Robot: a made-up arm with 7 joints. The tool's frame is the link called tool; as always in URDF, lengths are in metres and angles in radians. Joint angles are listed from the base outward.
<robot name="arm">
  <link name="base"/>
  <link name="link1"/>
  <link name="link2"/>
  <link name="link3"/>
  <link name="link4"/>
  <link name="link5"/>
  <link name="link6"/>
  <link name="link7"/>
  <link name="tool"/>
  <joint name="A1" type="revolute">
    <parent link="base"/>
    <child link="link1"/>
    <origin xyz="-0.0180 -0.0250 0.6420" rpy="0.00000 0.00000 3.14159"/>
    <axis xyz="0 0 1"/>
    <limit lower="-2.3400" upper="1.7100"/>
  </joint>
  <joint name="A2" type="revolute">
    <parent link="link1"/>
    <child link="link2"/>
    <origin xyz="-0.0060 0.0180 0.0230" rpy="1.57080 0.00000 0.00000"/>
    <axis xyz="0 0 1"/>
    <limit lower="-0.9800" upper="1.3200"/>
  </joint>
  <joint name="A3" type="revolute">
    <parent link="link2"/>
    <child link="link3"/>
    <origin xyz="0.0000 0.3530 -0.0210" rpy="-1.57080 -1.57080 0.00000"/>
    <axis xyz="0 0 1"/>
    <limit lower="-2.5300" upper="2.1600"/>
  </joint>
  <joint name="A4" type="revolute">
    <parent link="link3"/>
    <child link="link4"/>
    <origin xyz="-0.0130 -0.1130 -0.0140" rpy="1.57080 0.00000 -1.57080"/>
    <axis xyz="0 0 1"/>
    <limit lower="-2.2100" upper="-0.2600"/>
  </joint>
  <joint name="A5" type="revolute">
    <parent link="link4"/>
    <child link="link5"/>
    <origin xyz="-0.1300 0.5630 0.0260" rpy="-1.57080 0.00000 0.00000"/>
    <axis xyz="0 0 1"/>
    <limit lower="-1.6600" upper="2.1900"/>
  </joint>
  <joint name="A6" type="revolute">
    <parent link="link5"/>
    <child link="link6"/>
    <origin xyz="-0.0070 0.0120 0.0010" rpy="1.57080 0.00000 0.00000"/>
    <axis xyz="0 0 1"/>
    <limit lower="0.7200" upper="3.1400"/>
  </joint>
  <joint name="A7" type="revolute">
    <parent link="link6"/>
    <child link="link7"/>
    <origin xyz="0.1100 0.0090 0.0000" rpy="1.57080 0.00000 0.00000"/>
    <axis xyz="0 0 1"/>
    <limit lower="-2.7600" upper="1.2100"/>
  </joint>
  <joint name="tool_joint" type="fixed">
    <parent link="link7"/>
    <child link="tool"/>
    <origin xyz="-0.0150 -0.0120 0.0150" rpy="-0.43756 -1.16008 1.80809"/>
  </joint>
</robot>
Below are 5 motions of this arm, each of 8 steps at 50 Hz.
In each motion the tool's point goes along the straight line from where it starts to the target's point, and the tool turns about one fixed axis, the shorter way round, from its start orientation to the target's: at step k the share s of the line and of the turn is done. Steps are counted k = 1, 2, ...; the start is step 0. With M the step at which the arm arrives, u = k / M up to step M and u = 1 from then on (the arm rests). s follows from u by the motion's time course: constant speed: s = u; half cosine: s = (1 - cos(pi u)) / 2; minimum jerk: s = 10 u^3 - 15 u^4 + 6 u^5.
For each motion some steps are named. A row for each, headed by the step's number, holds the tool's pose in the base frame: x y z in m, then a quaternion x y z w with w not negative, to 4 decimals.
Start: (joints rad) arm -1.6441 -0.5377 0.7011 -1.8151 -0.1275 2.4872 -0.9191
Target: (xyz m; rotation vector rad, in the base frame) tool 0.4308 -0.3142 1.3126 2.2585 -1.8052 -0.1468
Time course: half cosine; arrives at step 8
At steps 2, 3, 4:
2: 0.4017 -0.3712 1.3058 0.7636 -0.6432 -0.0402 0.0399
3: 0.4073 -0.3604 1.3071 0.7661 -0.6389 -0.0421 0.0558
4: 0.4138 -0.3476 1.3086 0.7687 -0.6337 -0.0444 0.0744

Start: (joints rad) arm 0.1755 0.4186 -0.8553 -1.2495 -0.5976 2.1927 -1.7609
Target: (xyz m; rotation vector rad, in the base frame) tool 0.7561 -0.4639 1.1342 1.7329 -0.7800 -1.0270
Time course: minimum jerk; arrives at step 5
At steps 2, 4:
2: 0.7601 -0.4523 1.1413 0.7061 -0.3186 -0.4124 0.4794
4: 0.7564 -0.4629 1.1348 0.7074 -0.3185 -0.4187 0.4720

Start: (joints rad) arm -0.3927 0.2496 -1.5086 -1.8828 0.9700 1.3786 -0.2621
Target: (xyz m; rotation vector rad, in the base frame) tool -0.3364 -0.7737 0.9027 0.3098 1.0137 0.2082
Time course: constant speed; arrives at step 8
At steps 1, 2, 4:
1: -0.2456 -0.8131 0.9151 0.0774 0.5077 0.1324 0.8478
2: -0.2586 -0.8074 0.9134 0.0875 0.5043 0.1277 0.8495
4: -0.2845 -0.7962 0.9098 0.1075 0.4973 0.1182 0.8527

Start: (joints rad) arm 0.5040 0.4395 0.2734 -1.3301 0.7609 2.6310 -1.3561
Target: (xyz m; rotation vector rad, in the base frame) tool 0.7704 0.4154 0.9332 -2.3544 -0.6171 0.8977
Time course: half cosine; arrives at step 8
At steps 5, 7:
5: 0.7625 0.4252 0.9509 -0.8696 -0.2378 0.3292 0.2807
7: 0.7694 0.4166 0.9354 -0.8733 -0.2301 0.3327 0.2716

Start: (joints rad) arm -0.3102 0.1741 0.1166 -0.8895 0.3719 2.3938 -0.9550
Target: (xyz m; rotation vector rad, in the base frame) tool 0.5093 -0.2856 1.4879 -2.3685 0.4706 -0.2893
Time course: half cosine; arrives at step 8
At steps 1, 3, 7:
1: 0.5714 -0.2590 1.4590 -0.9225 0.1555 -0.0427 0.3507
3: 0.5539 -0.2665 1.4671 -0.9204 0.1629 -0.0621 0.3500
7: 0.5118 -0.2845 1.4868 -0.9137 0.1804 -0.1088 0.3475

